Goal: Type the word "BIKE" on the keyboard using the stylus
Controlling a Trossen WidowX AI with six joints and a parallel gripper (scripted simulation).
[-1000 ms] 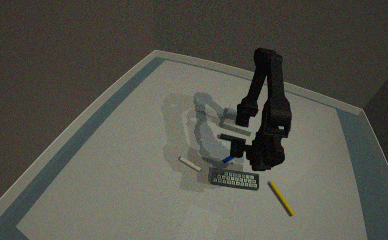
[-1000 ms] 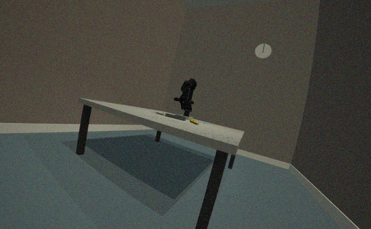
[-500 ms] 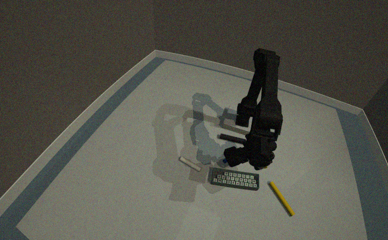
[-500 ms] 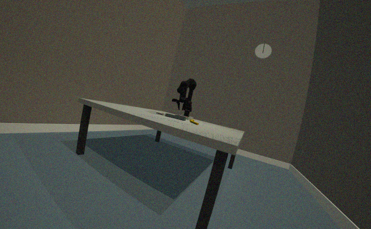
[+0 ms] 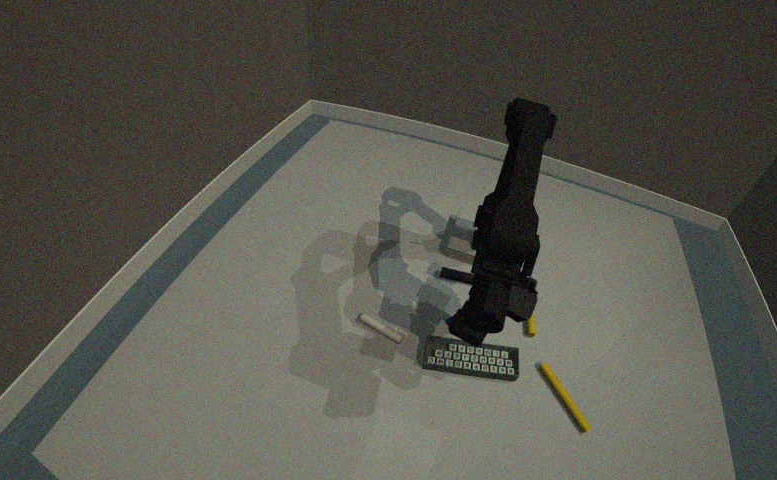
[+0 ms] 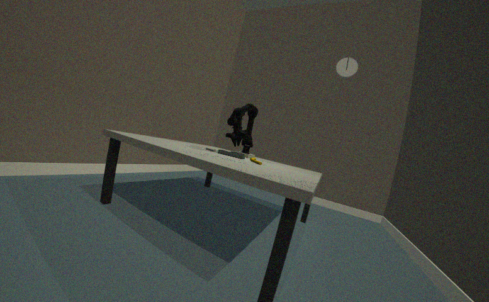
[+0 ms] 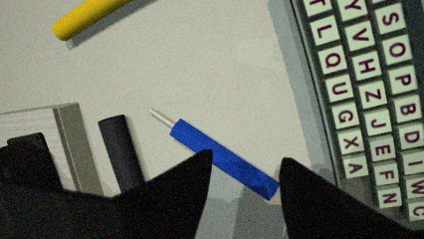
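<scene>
My gripper tip is now 60 mm past the blue stylus and 70 mm above it. Also, from my gripper tip: dark cylinder (130 mm behind, 40 mm to the right, 60 mm below); then stylus tip (90 mm behind, 20 mm to the left, 70 mm below); then white cylinder (50 mm ahead, 180 mm to the right, 70 mm below).
</scene>
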